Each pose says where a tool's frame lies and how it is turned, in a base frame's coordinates. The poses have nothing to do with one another.
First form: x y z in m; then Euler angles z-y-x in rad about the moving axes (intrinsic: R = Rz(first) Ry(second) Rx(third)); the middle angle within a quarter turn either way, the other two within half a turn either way.
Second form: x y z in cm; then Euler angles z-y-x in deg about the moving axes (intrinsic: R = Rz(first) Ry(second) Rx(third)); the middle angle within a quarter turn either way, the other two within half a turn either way. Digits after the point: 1 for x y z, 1 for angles.
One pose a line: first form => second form
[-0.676, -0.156, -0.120, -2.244, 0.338, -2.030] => [-67.6, -15.6, -12.0, -128.6, 19.4, -116.3]
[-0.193, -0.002, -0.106, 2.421, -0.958, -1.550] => [-19.3, -0.2, -10.6, 138.7, -54.9, -88.8]
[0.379, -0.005, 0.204, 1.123, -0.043, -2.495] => [37.9, -0.5, 20.4, 64.3, -2.5, -143.0]
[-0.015, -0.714, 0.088, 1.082, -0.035, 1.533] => [-1.5, -71.4, 8.8, 62.0, -2.0, 87.8]
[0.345, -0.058, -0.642, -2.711, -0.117, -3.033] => [34.5, -5.8, -64.2, -155.3, -6.7, -173.8]
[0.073, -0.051, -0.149, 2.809, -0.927, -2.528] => [7.3, -5.1, -14.9, 160.9, -53.1, -144.8]
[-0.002, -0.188, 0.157, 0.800, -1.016, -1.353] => [-0.2, -18.8, 15.7, 45.8, -58.2, -77.5]
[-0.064, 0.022, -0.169, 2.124, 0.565, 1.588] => [-6.4, 2.2, -16.9, 121.7, 32.4, 91.0]
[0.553, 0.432, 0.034, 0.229, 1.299, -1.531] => [55.3, 43.2, 3.4, 13.1, 74.4, -87.7]
